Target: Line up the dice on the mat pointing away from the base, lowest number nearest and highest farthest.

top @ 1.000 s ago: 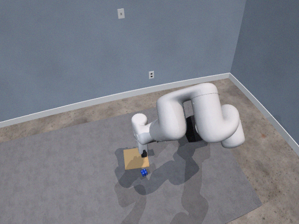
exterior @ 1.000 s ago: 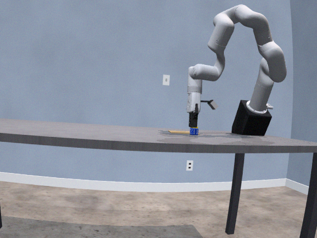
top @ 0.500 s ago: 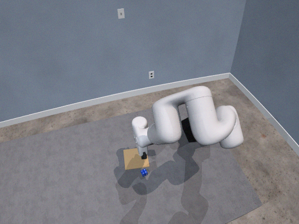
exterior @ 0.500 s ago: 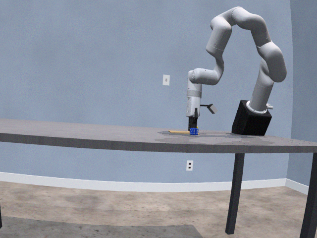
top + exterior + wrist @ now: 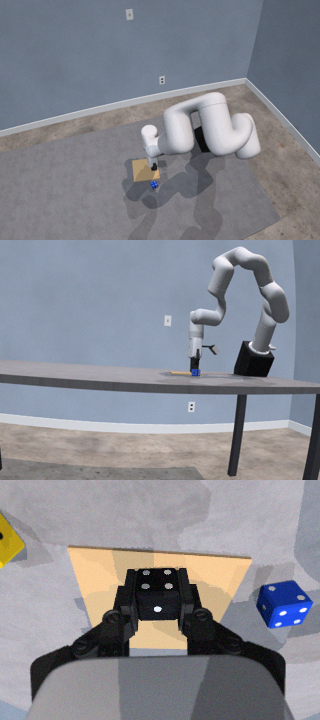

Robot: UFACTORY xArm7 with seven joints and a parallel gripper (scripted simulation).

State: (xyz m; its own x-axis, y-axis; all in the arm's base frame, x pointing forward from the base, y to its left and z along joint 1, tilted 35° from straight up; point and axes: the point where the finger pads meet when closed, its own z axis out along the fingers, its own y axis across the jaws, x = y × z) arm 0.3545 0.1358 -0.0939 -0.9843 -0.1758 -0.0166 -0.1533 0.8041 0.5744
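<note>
Now: hand 10 mm above the black die. The rest, counted from my hand: tan mat (50 mm ahead, 10 mm to the left, 30 mm below); then yellow die (30 mm behind, 120 mm to the right, 10 mm below); then blue die (10 mm ahead, 110 mm to the left, 10 mm below).
</note>
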